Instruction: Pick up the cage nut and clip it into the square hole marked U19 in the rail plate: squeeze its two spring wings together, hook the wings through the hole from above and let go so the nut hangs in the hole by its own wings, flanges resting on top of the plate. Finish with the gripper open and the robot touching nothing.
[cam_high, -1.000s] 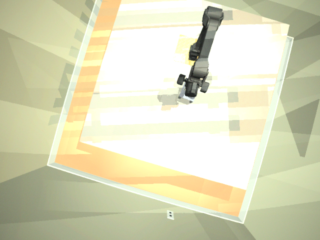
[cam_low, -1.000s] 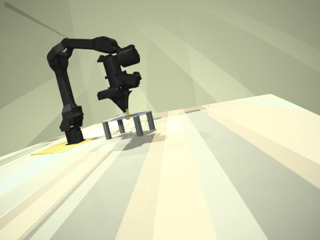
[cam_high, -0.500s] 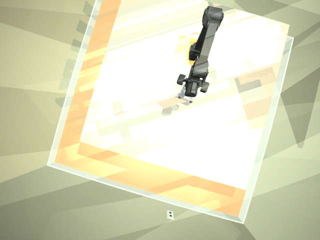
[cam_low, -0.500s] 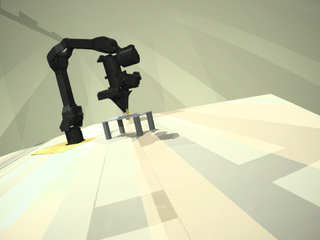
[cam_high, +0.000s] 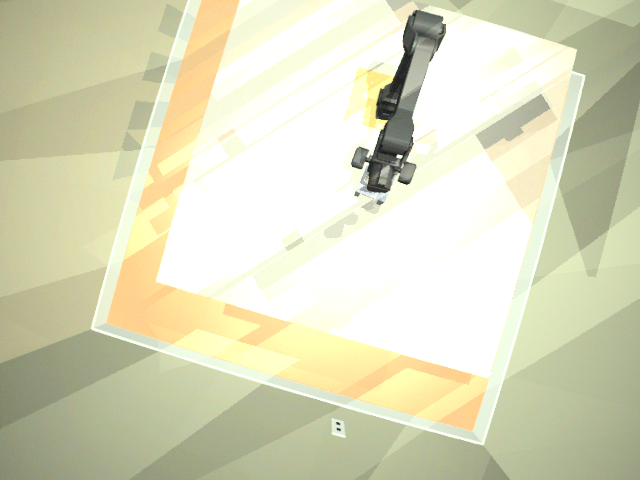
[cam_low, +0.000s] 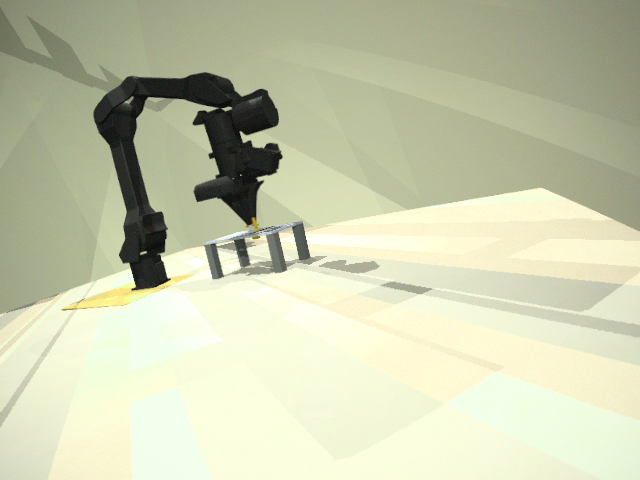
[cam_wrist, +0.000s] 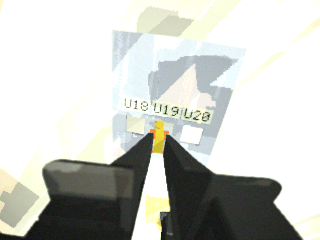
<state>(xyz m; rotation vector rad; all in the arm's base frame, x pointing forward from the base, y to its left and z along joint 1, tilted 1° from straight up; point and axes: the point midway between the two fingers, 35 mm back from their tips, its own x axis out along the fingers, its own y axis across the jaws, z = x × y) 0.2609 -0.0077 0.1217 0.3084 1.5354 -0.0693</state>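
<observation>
My gripper tip is now 1 cm above the yellow cage nut.
</observation>
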